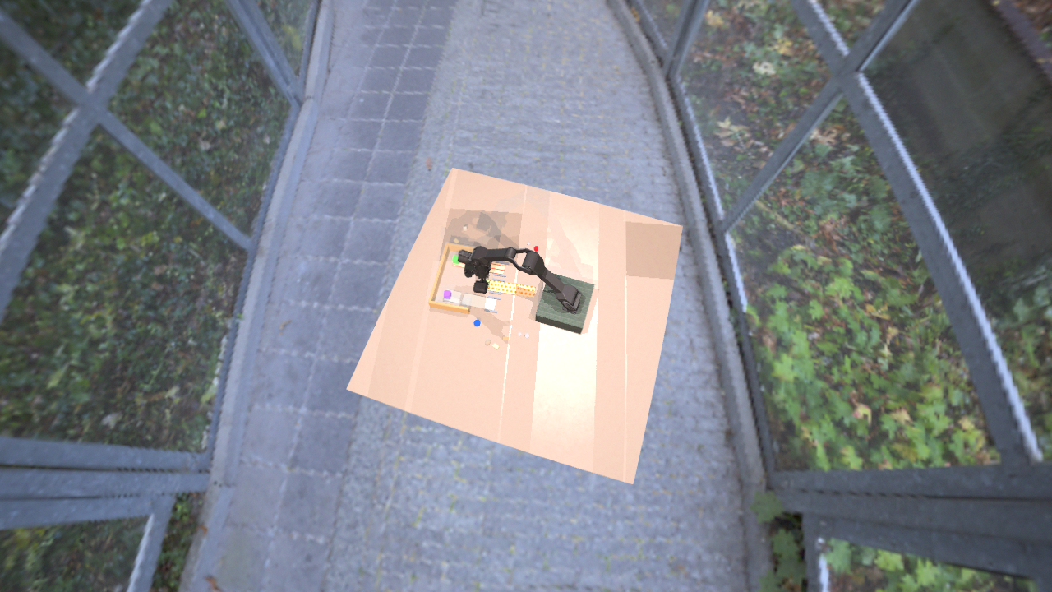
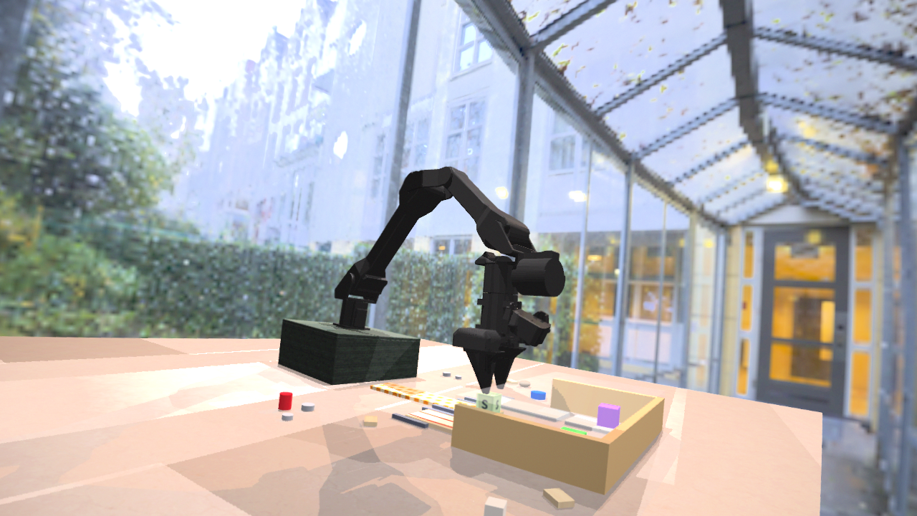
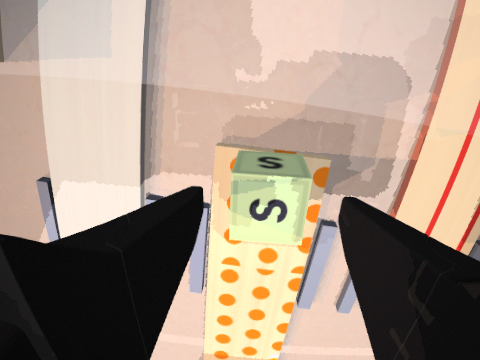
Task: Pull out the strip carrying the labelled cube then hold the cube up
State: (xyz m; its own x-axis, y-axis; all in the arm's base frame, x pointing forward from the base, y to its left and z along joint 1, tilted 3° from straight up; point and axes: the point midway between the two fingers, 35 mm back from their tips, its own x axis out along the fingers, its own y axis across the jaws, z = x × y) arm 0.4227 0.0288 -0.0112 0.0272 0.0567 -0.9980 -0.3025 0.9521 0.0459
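Right now my gripper tip is 9 cm to the right of the white strip, 4 cm above it and 1 cm past it.
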